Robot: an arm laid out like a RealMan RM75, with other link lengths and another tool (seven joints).
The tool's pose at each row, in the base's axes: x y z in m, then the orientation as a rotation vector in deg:
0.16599 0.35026 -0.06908 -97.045 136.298 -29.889
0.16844 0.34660 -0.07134 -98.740 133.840 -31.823
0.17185 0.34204 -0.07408 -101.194 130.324 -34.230
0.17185 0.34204 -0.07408 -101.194 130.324 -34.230
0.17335 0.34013 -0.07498 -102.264 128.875 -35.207
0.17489 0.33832 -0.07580 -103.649 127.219 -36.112
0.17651 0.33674 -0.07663 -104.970 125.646 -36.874
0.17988 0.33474 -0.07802 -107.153 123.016 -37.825
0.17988 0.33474 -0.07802 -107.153 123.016 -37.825
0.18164 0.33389 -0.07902 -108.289 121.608 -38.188
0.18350 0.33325 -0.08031 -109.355 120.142 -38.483
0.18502 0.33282 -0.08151 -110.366 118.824 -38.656
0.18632 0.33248 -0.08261 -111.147 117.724 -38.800
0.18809 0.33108 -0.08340 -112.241 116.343 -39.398
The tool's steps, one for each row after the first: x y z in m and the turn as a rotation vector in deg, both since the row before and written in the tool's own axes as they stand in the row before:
0.00248 -0.00236 0.00358 1.568 -0.077 -1.865
0.00308 -0.00306 0.00459 2.024 -0.198 -2.694
0.00000 0.00000 0.00000 0.000 0.000 0.000
0.00136 -0.00132 0.00177 0.785 -0.042 -1.160
0.00128 -0.00132 0.00171 0.730 -0.097 -1.415
0.00108 -0.00130 0.00172 0.638 -0.125 -1.345
0.00110 -0.00259 0.00306 0.922 -0.360 -2.214
0.00000 0.00000 0.00000 0.000 0.000 0.000
0.00041 -0.00116 0.00182 0.439 -0.268 -1.157
0.00018 -0.00107 0.00209 0.470 -0.347 -1.128
0.00007 -0.00079 0.00182 0.356 -0.342 -1.042
0.00004 -0.00062 0.00162 0.320 -0.295 -0.835
0.00110 -0.00119 0.00176 0.477 -0.076 -1.179

